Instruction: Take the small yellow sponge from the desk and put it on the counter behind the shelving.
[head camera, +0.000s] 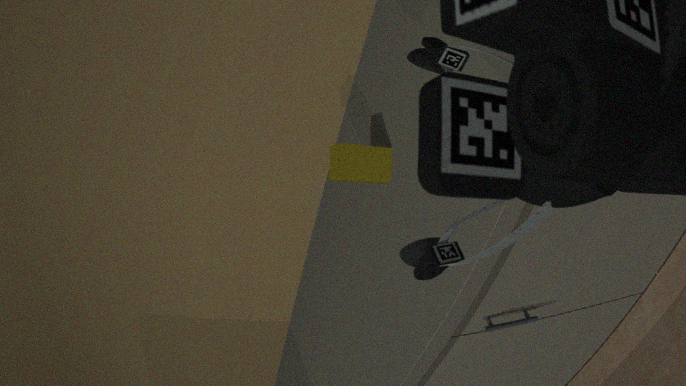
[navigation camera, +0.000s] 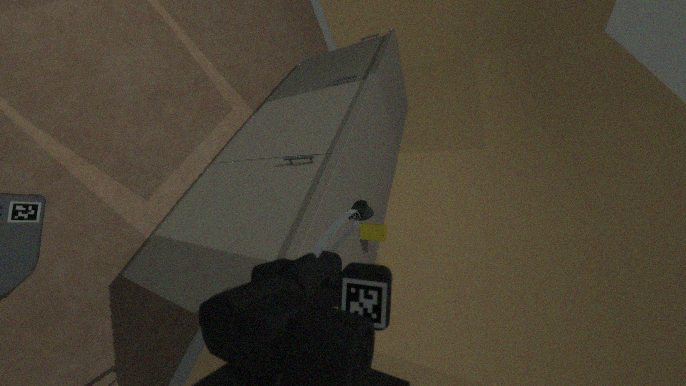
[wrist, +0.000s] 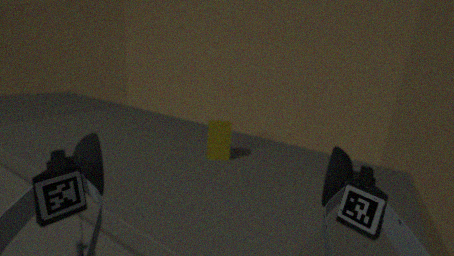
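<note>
The small yellow sponge stands upright at the wall-side edge of the grey desk top. My gripper is open, its two fingertips wide apart with no object between them. In the wrist view the sponge is small, beyond the fingertips and roughly centred between them. In the navigation view one fingertip shows beside the sponge, and the other is hidden by the wrist. No shelving can be made out.
A tan wall rises behind the desk top. Cabinet fronts with a bar handle are below the front edge. Brown floor with lighter bands lies in front.
</note>
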